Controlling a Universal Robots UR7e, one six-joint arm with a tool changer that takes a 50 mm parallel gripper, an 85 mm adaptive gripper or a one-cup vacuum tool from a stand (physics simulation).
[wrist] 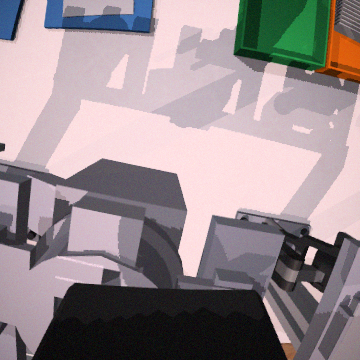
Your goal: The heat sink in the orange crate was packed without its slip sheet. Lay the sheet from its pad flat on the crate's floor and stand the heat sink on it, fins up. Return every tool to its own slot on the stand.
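Frame: origin at the arm's base, x right, y ahead, z up, level; millimetres.
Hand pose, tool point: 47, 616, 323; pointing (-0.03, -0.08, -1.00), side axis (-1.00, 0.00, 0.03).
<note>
After its pixels a point has its place, as x, y, z.
The heat sink [349, 19] @(-243, 357, -55), with its grey fins showing, is in the orange crate [343, 59] @(-252, 417, -84) at the top right; both are cut off by the view's edge. The grey slip sheet [98, 7] @(155, 376, -75) lies on its blue pad [135, 24] @(97, 402, -77) at the top left, partly cut off. A black part of my wrist fills the bottom middle. No fingertips of mine show, so whether a tool is mounted and what it holds is hidden. Grey tool stand parts [240, 247] @(15, 599, 255) spread across the lower half, close around the wrist. A tool with black linkages [289, 270] @(-41, 643, 198) is at the stand's right side.
A green crate [292, 37] @(-154, 396, -84) stands directly left of the orange crate. Another blue item [7, 20] @(307, 389, -77) shows at the top left corner. A large dark grey block [135, 182] @(63, 586, 197) rises left of centre, beside the wrist. Shadows of the arm and stand cross the pale table.
</note>
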